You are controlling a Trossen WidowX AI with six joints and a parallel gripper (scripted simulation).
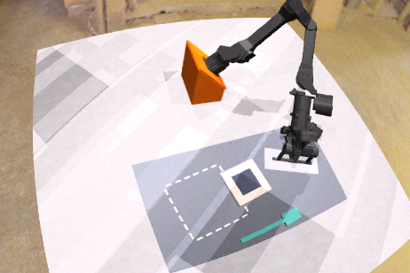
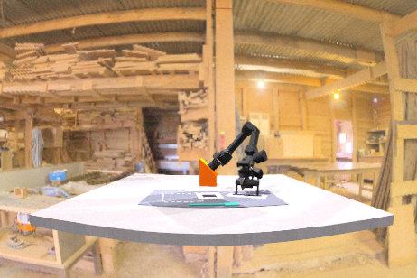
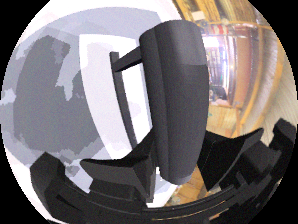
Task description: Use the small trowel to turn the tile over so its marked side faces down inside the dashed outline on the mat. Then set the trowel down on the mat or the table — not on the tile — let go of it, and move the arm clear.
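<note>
Now: the tile 16 cm to the right of my gripper tip, 4 cm below it and 1 cm ahead of it. Round my gripper tip: small trowel: 2 cm behind, 1 cm to the left, 1 cm below; then teal trowel: 17 cm ahead, 11 cm to the right, 4 cm below; then grey mat: 14 cm to the right, 7 cm below, 3 cm ahead.
</note>
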